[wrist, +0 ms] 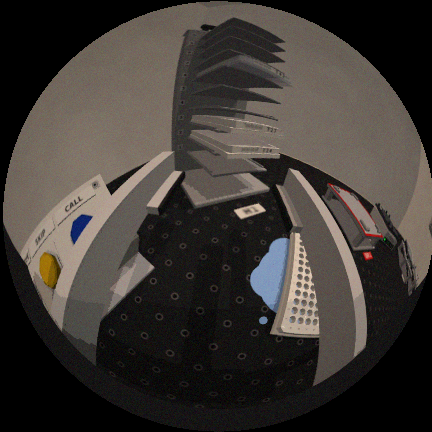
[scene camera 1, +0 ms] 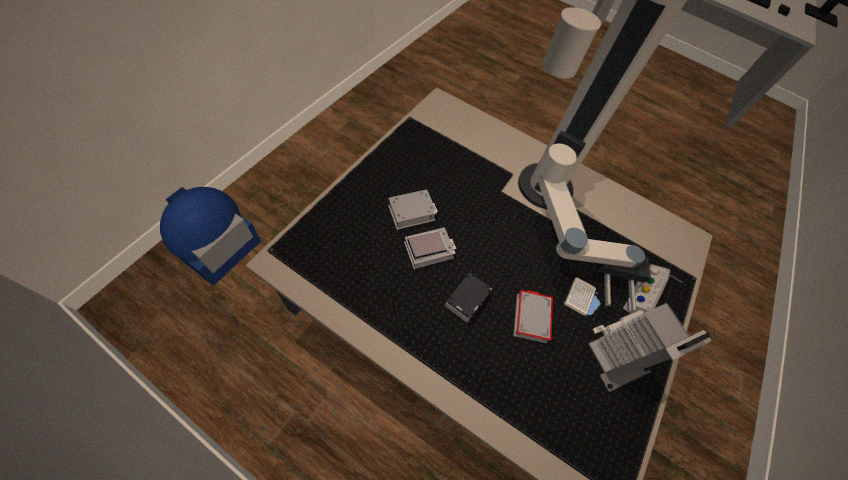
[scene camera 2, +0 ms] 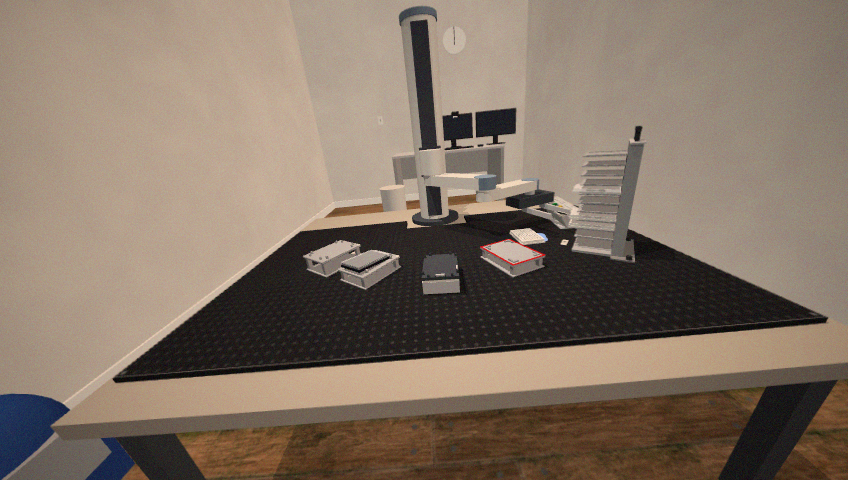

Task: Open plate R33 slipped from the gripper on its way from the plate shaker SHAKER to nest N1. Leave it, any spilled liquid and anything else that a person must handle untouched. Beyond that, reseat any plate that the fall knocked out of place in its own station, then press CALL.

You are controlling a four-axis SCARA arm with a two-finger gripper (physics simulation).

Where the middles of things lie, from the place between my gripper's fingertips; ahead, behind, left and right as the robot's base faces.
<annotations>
The dark station (scene camera 2: 440, 274) is 470 mm to the right of my hand, 260 mm ahead of it and 50 mm below it.
</annotations>
